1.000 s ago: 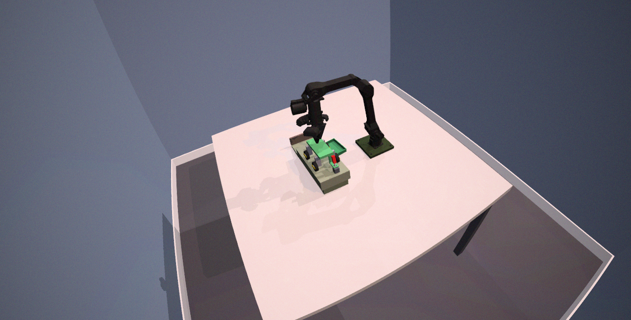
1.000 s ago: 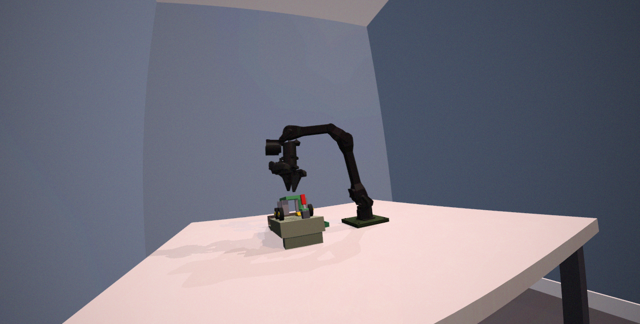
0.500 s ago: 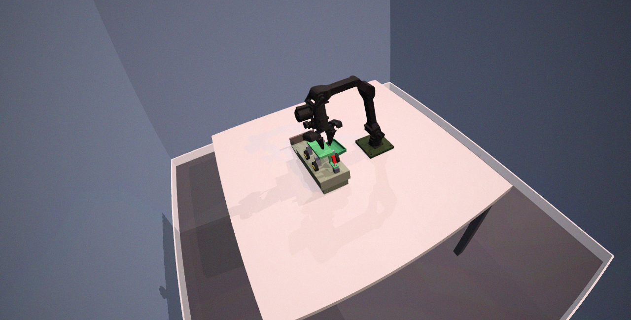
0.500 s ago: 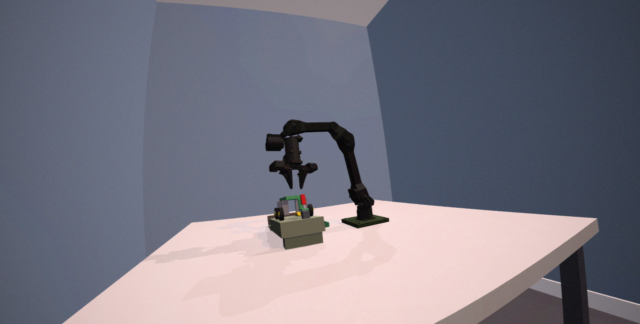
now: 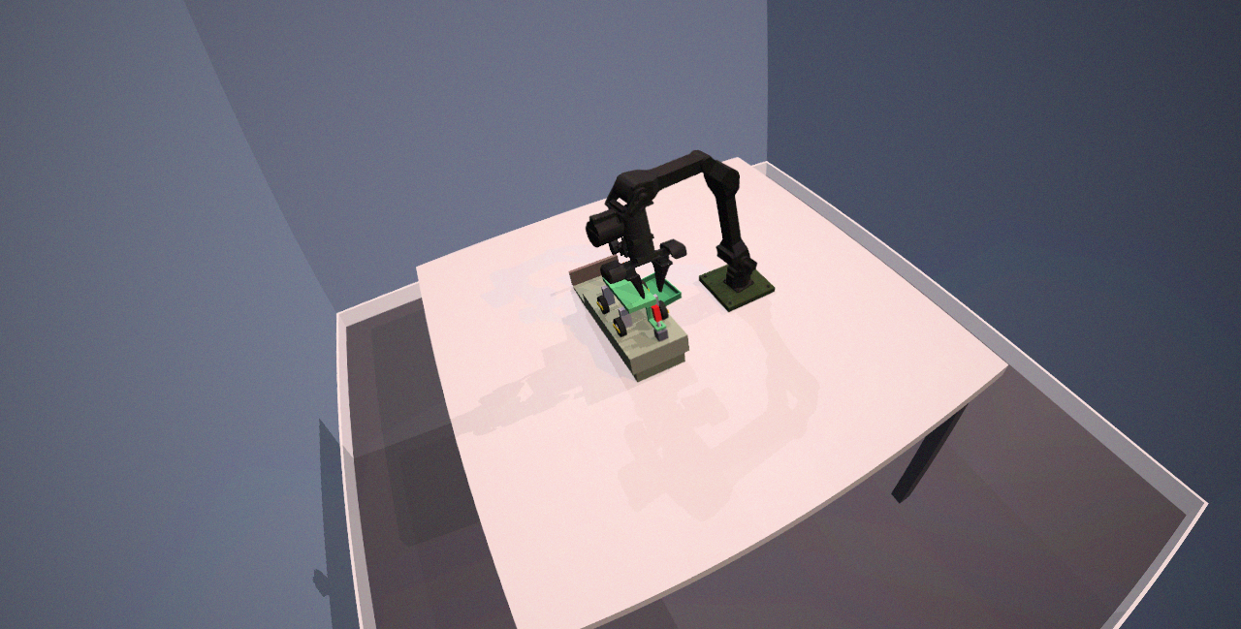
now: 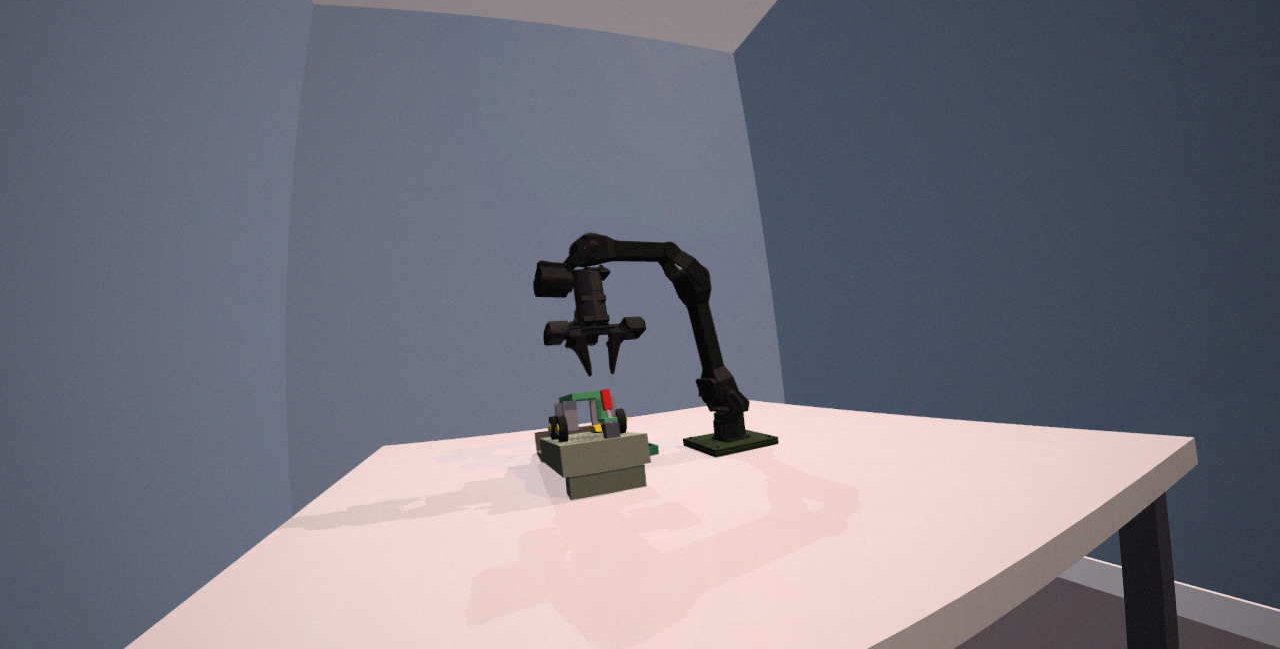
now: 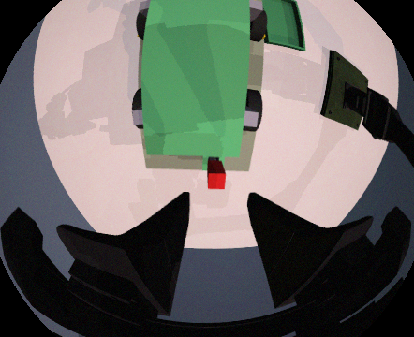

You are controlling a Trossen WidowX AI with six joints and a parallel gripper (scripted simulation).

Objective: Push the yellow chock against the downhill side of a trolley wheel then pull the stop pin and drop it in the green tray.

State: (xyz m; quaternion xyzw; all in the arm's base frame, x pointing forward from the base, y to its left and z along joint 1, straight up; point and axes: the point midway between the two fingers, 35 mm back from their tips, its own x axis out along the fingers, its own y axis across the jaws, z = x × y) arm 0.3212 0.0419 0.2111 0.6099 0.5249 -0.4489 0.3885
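My gripper tip is now 20 mm to the right of the red-headed stop pin and 60 mm above it. From my gripper tip the other things lie so: ramp: 100 mm to the right, 150 mm below; green trolley: 10 mm ahead, 90 mm to the right, 80 mm below; yellow chock: 60 mm behind, 190 mm to the right, 110 mm below.
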